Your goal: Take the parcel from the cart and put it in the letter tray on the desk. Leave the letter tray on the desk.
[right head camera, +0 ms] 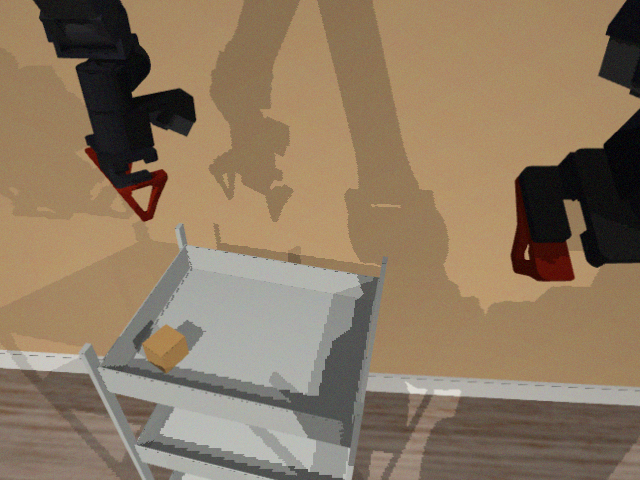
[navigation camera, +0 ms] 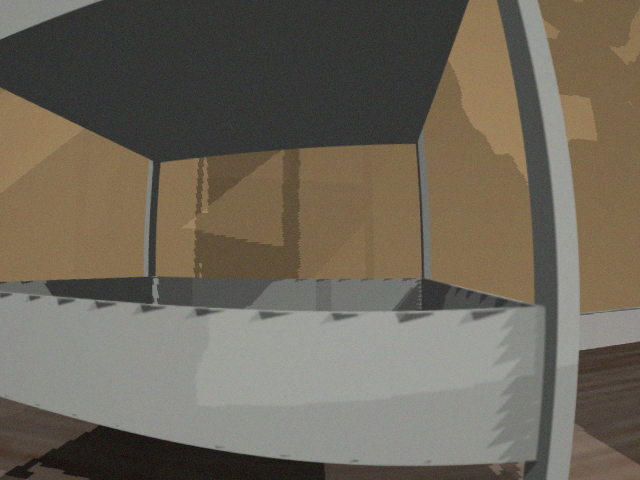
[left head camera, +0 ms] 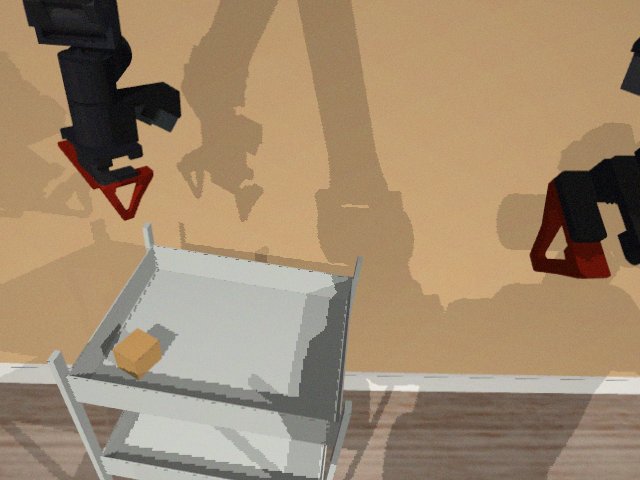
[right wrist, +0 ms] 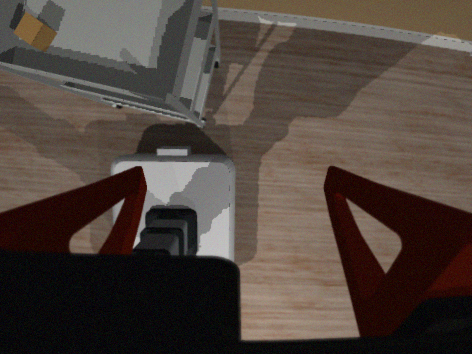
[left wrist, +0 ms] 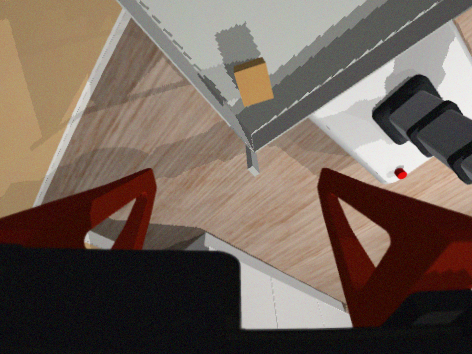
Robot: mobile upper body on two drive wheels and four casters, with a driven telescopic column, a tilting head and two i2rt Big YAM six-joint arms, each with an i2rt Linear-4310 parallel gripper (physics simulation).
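Places are measured from the left arm's base along level axes (x left, y down, z back), in centimetres.
Where they show: left gripper, fingertip midpoint: (right head camera: pixel 135 204) (left head camera: pixel 112 203) (left wrist: pixel 236 177); right gripper, fingertip midpoint: (right head camera: pixel 579 262) (left head camera: pixel 589 261) (right wrist: pixel 235 176).
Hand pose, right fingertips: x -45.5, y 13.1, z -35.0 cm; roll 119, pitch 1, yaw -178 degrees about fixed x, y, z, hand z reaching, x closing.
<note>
After its pixels a point has its place.
The parcel (left head camera: pixel 137 353) @(x -0.5, y 57.8, z -60.9 cm) (right head camera: pixel 165 348) @(x -0.7, y 57.8, z -60.8 cm) (left wrist: pixel 254 84) @(x -0.1, y 57.7, z -62.8 cm) (right wrist: pixel 35 32) @(x -1.6, y 57.8, z -61.7 cm), a small orange-brown box, lies in the top tray of the grey cart (left head camera: pixel 196 410) @(x -11.1, y 59.2, z -50.8 cm) (right head camera: pixel 222 405) @(x -12.3, y 58.8, z -50.5 cm) (left wrist: pixel 350 77) @(x -10.4, y 58.8, z -51.2 cm) (navigation camera: pixel 310 361) @(x -23.2, y 111.1, z -48.0 cm), near its left front corner in the head views. My left gripper (left head camera: pixel 111 193) @(x 0.3, y 30.9, z -66.6 cm) (right head camera: pixel 133 196) @(x 0.3, y 30.9, z -66.6 cm) (left wrist: pixel 236 177) @(x 0.3, y 30.9, z -66.6 cm) is open and empty, high and apart from the cart; in the left wrist view the parcel shows above the gap between its fingertips. My right gripper (left head camera: pixel 568 271) @(x -45.5, y 13.1, z -35.0 cm) (right head camera: pixel 542 273) (right wrist: pixel 235 176) @(x -45.5, y 13.1, z -35.0 cm) is open and empty, to the right of the cart. I cannot make out the letter tray or identify the desk.
A white surface with a grey edge (left wrist: pixel 300 300) @(x 110.5, y 104.9, z 87.4 cm) shows at the bottom of the left wrist view, partly hidden. My white base (left wrist: pixel 350 125) @(x -4.9, y 103.0, z -12.4 cm) (right wrist: pixel 215 225) @(x -40.6, y 103.0, z -3.3 cm) and black column (left wrist: pixel 430 112) @(x -23.9, y 86.8, z -7.5 cm) (right wrist: pixel 165 235) @(x -24.4, y 83.3, z -6.0 cm) stand close to the cart. A tan wall (left head camera: pixel 465 103) @(x -63.0, y 25.4, z -98.6 cm) stands behind the cart.
</note>
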